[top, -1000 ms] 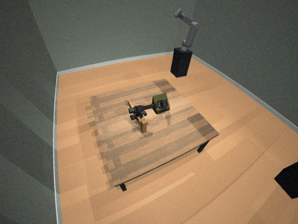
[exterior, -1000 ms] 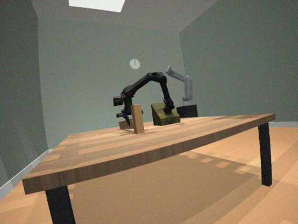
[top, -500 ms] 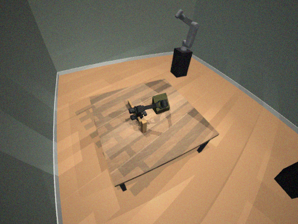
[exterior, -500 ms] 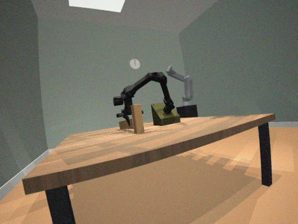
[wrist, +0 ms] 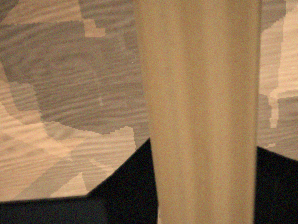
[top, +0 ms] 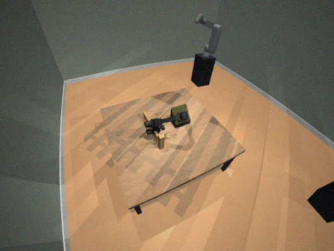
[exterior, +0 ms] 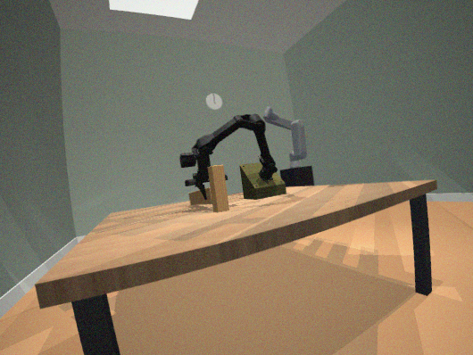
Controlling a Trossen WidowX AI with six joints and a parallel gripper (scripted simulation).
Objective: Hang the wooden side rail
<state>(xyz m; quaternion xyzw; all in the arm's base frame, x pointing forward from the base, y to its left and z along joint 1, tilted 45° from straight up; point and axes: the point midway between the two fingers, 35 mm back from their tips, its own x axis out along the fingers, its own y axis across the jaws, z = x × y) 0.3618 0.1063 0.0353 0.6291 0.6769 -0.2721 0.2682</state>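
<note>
Now: gripper tip 130 mm to the right of the headboard post and 40 mm below it.
</note>
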